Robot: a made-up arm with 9 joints. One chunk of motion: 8 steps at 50 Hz.
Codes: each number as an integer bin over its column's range. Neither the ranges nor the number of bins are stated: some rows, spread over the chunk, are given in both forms.
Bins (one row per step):
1: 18 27 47 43 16 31
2: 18 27 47 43 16 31
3: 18 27 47 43 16 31
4: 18 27 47 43 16 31
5: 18 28 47 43 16 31
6: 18 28 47 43 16 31
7: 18 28 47 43 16 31
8: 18 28 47 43 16 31
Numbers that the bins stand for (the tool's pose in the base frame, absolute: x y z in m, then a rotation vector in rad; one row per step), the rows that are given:
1: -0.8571 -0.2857 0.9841 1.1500 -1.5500 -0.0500
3: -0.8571 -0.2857 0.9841 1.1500 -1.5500 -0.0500
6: -0.8571 -0.2222 0.9841 1.1500 -1.5500 -0.0500
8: -0.8571 -0.2222 0.9841 1.1500 -1.5500 -0.0500
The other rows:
2: -0.8571 -0.2857 0.9841 1.1500 -1.5500 -0.0500
4: -0.8571 -0.2857 0.9841 1.1500 -1.5500 -0.0500
5: -0.8571 -0.2222 0.9841 1.1500 -1.5500 -0.0500
7: -0.8571 -0.2222 0.9841 1.1500 -1.5500 -0.0500

